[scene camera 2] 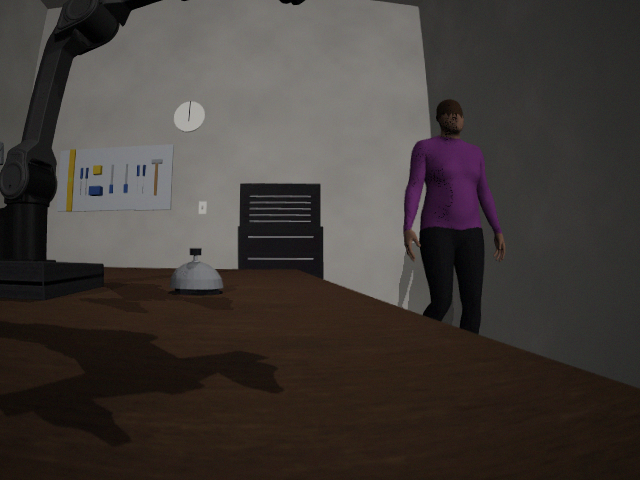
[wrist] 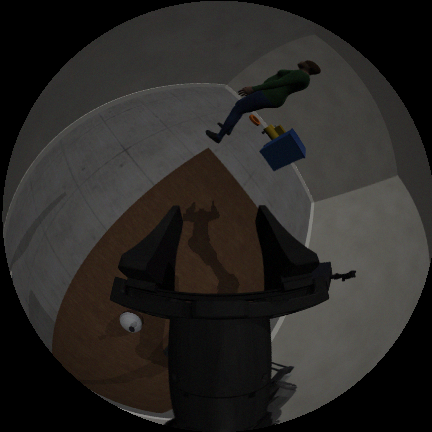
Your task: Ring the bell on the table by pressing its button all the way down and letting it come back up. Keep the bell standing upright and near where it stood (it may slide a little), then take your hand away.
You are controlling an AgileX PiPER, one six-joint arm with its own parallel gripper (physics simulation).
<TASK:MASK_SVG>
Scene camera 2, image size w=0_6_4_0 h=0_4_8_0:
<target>silver dome bell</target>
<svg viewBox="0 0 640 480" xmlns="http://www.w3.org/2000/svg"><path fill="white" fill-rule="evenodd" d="M190 248L190 255L194 255L194 261L183 264L175 270L170 280L170 288L175 288L175 291L170 291L170 293L193 295L223 293L223 291L219 291L219 289L224 287L222 278L217 270L208 264L198 261L198 255L201 255L201 248Z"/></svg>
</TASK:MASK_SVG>
